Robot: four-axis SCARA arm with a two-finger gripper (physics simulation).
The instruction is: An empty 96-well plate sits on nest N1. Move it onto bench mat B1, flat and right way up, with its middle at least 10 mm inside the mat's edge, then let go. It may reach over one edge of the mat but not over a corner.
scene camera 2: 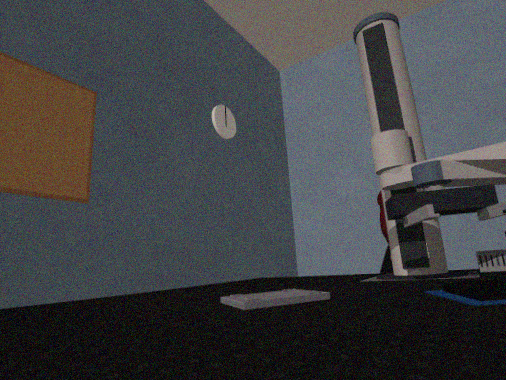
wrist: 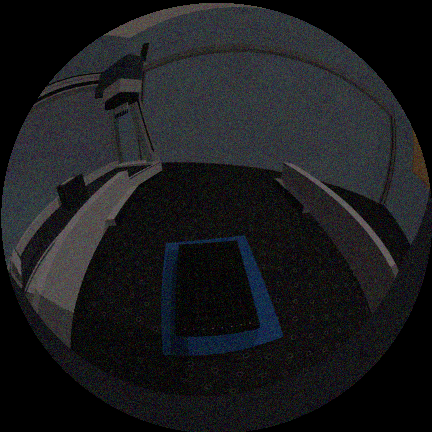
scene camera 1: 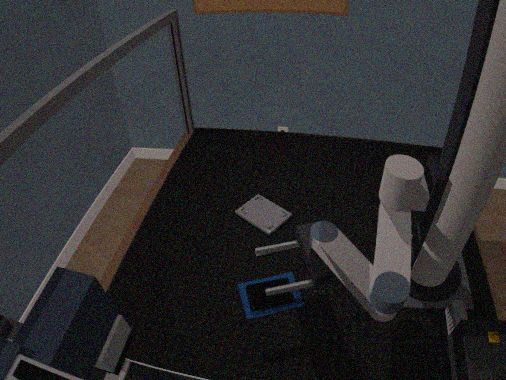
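Pixels of known places: gripper, between the fingertips: [scene camera 2: 479,206] [wrist: 205,172] [scene camera 1: 260,271]; arm's base, origin of its link: [scene camera 1: 425,271].
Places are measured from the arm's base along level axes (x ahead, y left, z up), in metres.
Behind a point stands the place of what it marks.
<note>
The dark 96-well plate [scene camera 1: 257,296] {x 0.524, y 0.163, z 0.027 m} [wrist: 215,285] {x 0.491, y 0.141, z 0.019 m} lies flat on the blue bench mat [scene camera 1: 270,314] {x 0.478, y 0.210, z 0.014 m} [scene camera 2: 452,296] {x 0.516, y 0.097, z 0.015 m} [wrist: 220,344] {x 0.421, y 0.116, z 0.015 m}; a row of small pale marks shows along its top's near edge in the wrist view. Blue mat shows around the plate on all sides, and its middle is well inside the mat's edge. My gripper [scene camera 1: 261,271] {x 0.512, y 0.153, z 0.143 m} [scene camera 2: 456,215] [wrist: 205,172] {x 0.512, y 0.153, z 0.143 m} is open and empty, raised above the plate, its fingers apart to either side and not touching it. The pale grey nest [scene camera 1: 263,214] {x 0.565, y -0.170, z 0.025 m} [scene camera 2: 275,299] {x 0.621, y -0.145, z 0.024 m} holds no plate. In scene camera 2 the plate is too dark to make out clearly.
The arm's column [scene camera 1: 435,257] {x 0.028, y 0.070, z 0.158 m} [scene camera 2: 392,90] {x 0.077, y 0.023, z 0.592 m} stands to the right in scene camera 1. A dark blue box-like device [scene camera 1: 62,315] {x 0.718, y 0.544, z 0.501 m} stands at the lower left, with a pale panel [scene camera 1: 114,344] {x 0.690, y 0.521, z 0.374 m} beside it. A framed clear guard [scene camera 1: 182,75] {x 1.007, y -0.687, z 0.316 m} runs along the left edge of the bench.
</note>
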